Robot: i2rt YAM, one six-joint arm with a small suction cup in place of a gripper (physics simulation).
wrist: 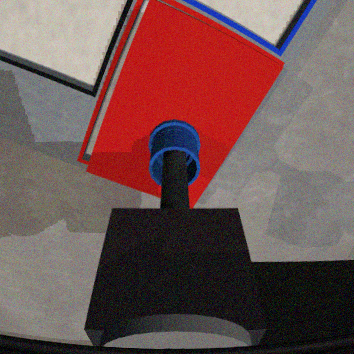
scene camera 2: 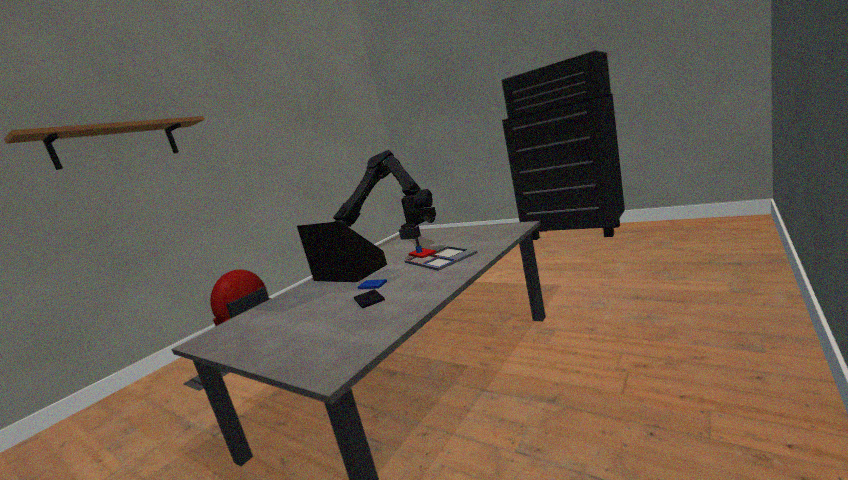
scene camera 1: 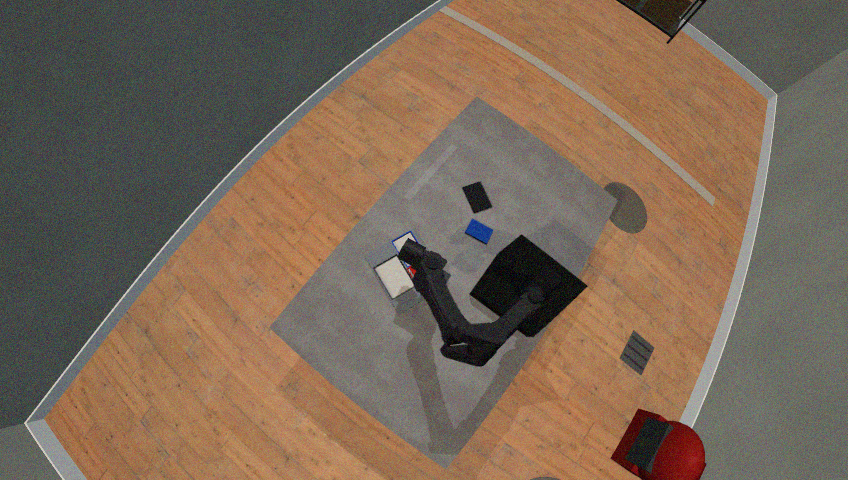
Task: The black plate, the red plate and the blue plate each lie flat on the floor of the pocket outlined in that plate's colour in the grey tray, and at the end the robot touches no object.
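Places are measured from the arm's base along level axes (x right, y ahead, z up), in millimetres.
Pixels of known places: hand, its tool point: (wrist: 174,133) (scene camera 2: 420,254); arm's base, origin of its link: (scene camera 2: 336,238) (scene camera 1: 534,291).
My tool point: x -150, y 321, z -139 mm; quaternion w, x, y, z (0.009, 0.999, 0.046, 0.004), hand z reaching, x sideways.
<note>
For each thing: its middle in the pictures, then the offset to it from my tool point. "*": a spot on its surface instead. Level surfaces: height alone.
- red plate, middle of its body: (wrist: 174,118) (scene camera 2: 422,253) dy +13, dx -1, dz +5 mm
- red-outlined pocket, a spot on its surface: (wrist: 105,95) * dy +11, dx -46, dz -27 mm
- black-outlined pocket, a spot on its surface: (wrist: 112,45) * dy +46, dx -40, dz -19 mm
- blue-outlined pocket, a spot on its surface: (wrist: 280,51) * dy +53, dx +59, dz -19 mm
- blue plate, middle of its body: (scene camera 1: 479,231) (scene camera 2: 372,284) dy -51, dx +267, dz -24 mm
- black plate, middle of its body: (scene camera 2: 368,298) (scene camera 1: 477,197) dy +38, dx +383, dz -25 mm
- grey table, height of its surface: dz -30 mm
My suction cup (scene camera 2: 418,249) (wrist: 175,137) is shut on the red plate (scene camera 2: 427,253) (wrist: 190,80), near one end of its top. The plate lies low over the red-outlined pocket (wrist: 105,95); in the wrist view a strip of that pocket shows along its left side, while its right side is covered. Whether the plate touches the rim is unclear. The grey tray (scene camera 2: 470,253) (wrist: 50,120) also has a black-outlined pocket (wrist: 112,45) and a blue-outlined pocket (wrist: 280,51), pale inside. The blue plate (scene camera 1: 479,231) (scene camera 2: 372,284) and black plate (scene camera 1: 477,197) (scene camera 2: 368,298) lie flat on the table, apart from the tray.
The arm's large black base block (scene camera 1: 523,279) (scene camera 2: 339,252) stands on the grey table (scene camera 1: 333,321) (scene camera 2: 285,339), beside the blue plate. A black cabinet (scene camera 2: 559,142), a wooden wall shelf (scene camera 2: 107,127) and a red round object (scene camera 1: 681,449) (scene camera 2: 236,291) are beyond the table.
</note>
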